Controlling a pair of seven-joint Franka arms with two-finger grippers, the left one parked.
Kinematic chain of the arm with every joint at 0, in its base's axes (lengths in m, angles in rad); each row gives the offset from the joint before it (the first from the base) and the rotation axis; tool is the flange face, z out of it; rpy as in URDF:
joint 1: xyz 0 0 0.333 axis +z
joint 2: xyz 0 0 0 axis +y
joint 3: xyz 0 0 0.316 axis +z
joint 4: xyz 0.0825 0 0 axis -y
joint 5: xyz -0.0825 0 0.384 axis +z
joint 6: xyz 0 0 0 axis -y
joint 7: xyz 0.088 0 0 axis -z
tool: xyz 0 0 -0.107 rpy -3.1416 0 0
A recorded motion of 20 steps. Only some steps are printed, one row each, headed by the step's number.
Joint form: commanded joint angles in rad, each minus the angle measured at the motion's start. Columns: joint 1, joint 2, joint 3, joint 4, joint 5, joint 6, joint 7.
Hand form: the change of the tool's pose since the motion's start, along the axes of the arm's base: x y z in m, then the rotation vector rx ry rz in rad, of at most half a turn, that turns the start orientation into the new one. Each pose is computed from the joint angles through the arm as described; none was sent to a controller.
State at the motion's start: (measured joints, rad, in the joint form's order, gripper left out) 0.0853 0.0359 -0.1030 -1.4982 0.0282 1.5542 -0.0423
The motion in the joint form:
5: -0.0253 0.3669 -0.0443 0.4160 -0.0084 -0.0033 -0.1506
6: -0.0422 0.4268 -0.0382 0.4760 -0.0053 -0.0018 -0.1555
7: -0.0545 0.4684 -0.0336 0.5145 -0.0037 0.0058 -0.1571
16: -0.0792 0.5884 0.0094 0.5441 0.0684 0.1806 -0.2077
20: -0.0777 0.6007 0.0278 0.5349 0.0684 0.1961 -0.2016
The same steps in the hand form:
5: 0.1040 -0.0269 -0.0297 -0.0711 -0.0451 0.0936
6: 0.1190 -0.0323 -0.0419 -0.0738 -0.0462 0.0911
7: 0.1297 -0.0368 -0.0519 -0.0760 -0.0502 0.0872
16: 0.1745 -0.0263 -0.1073 -0.0075 -0.1442 0.1486
20: 0.1785 -0.0167 -0.1197 0.0049 -0.1388 0.1569

